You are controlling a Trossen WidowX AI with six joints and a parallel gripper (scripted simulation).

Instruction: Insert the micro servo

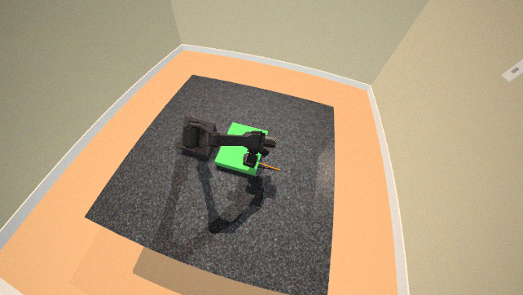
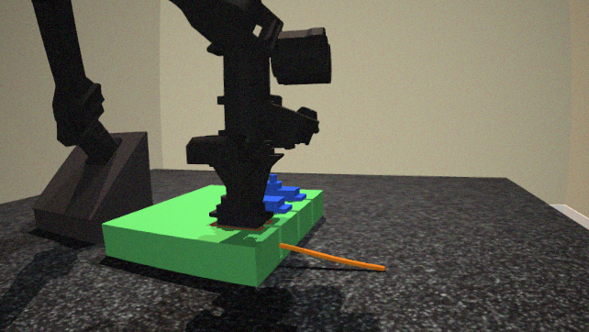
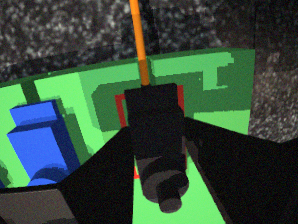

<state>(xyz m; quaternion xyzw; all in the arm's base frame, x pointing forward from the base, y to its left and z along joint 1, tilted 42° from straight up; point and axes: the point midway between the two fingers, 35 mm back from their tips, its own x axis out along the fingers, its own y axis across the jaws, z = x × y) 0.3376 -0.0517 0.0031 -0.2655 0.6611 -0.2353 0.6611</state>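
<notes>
The green deck is 13 cm behind my gripper tip, 7 cm to the left of it and 4 cm below it.
</notes>
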